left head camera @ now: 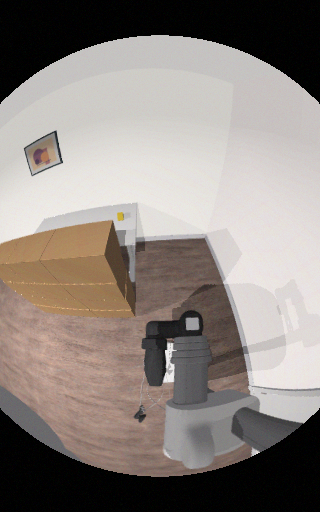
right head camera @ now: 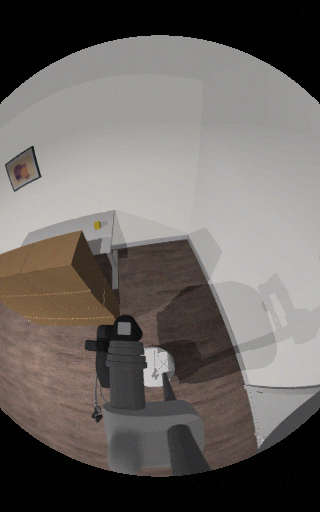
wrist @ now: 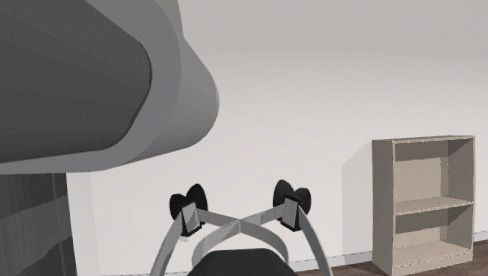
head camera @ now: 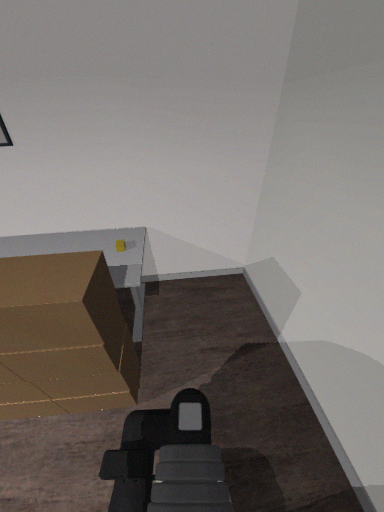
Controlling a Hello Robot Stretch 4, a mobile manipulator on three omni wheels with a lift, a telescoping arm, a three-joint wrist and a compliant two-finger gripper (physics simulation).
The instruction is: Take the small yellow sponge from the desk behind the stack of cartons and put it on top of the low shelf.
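Pixels of known places: gripper, fingertip midpoint: [left head camera: 155, 422] [wrist: 240, 198]; robot's base, origin of the base link: [right head camera: 152, 365].
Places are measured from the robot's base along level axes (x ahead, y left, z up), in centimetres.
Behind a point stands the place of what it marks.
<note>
The small yellow sponge [head camera: 120, 245] @[x 129.7, y 53.3, z 73.7 cm] [left head camera: 120, 216] @[x 128.8, y 52.5, z 73.3 cm] [right head camera: 97, 225] @[x 128.9, y 52.2, z 73.0 cm] lies on the grey desk [head camera: 75, 242] @[x 140.9, y 95.9, z 69.2 cm] [left head camera: 90, 215] @[x 140.3, y 96.2, z 69.2 cm] [right head camera: 65, 228] @[x 137.5, y 102.7, z 69.2 cm], near its right end. The stack of cartons [head camera: 45, 325] @[x 47.0, y 51.4, z 94.0 cm] [left head camera: 75, 260] @[x 46.8, y 52.4, z 102.2 cm] [right head camera: 40, 280] @[x 45.0, y 65.7, z 94.8 cm] stands in front of the desk and hides part of it. My gripper [wrist: 240, 198] @[x -14.3, y 7.2, z 109.5 cm] [left head camera: 140, 414] [right head camera: 96, 413] is open, with nothing between its fingertips. It points back toward my base, well away from the sponge. The fingers do not show in the head view. The low shelf [wrist: 383, 200] @[x -198.9, y 109.1, z 55.9 cm] stands against a wall at the right of the wrist view.
My arm [head camera: 190, 475] @[x 10.9, y -0.1, z 121.6 cm] [left head camera: 190, 375] @[x 4.3, y 0.5, z 121.2 cm] [right head camera: 126, 375] @[x 5.5, y -0.7, z 121.2 cm] reaches forward, right of the cartons. A wall [head camera: 345, 250] @[x 86.4, y -79.9, z 100.1 cm] runs along the right side. A strip of floor [head camera: 200, 320] @[x 117.1, y -10.0, z -2.8 cm] lies between the cartons and this wall. A framed picture [left head camera: 43, 153] @[x 154.3, y 150.9, z 162.0 cm] [right head camera: 23, 170] @[x 154.3, y 150.8, z 159.7 cm] hangs on the back wall.
</note>
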